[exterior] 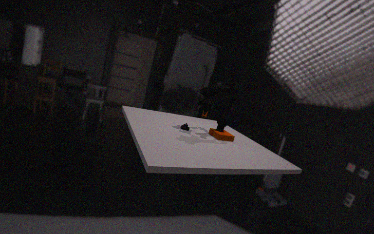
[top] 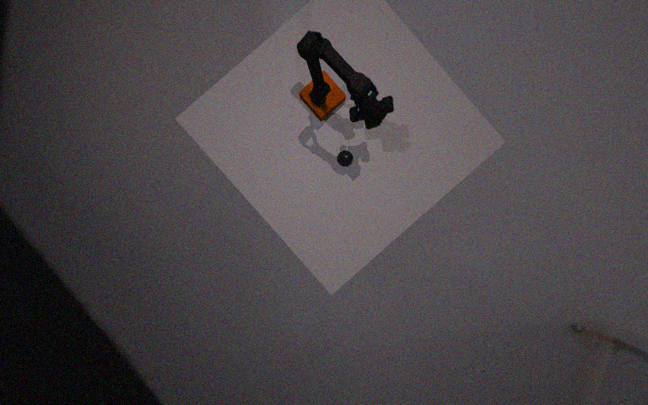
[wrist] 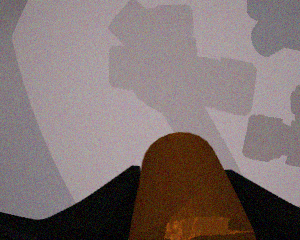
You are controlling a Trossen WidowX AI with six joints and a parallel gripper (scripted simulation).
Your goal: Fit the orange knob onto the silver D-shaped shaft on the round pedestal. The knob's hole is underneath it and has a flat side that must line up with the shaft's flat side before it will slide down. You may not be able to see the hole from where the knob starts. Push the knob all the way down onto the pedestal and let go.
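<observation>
My gripper tip is 3 cm below the orange knob, 1 cm to the left of it and 1 cm past it. From my gripper tip the other things lie so: pedestal with D-shaped shaft 20 cm to the right, 17 cm below, 2 cm ahead.
</observation>
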